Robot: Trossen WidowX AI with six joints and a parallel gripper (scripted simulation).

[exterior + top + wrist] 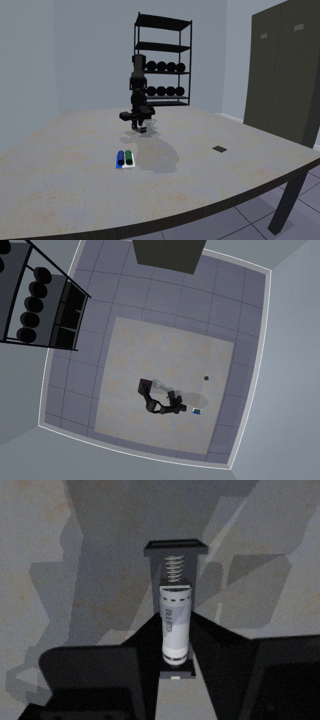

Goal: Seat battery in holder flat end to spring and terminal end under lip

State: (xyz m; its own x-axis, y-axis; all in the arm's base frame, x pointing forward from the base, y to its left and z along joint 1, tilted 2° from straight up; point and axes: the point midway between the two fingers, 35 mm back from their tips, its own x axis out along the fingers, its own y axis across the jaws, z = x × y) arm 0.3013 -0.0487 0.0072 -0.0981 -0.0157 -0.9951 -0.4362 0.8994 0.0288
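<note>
The white battery lies 1 cm above my gripper tip. The rest, counted from my gripper tip: dark flat square: 31 cm ahead, 29 cm to the left, 1 cm below.
</note>
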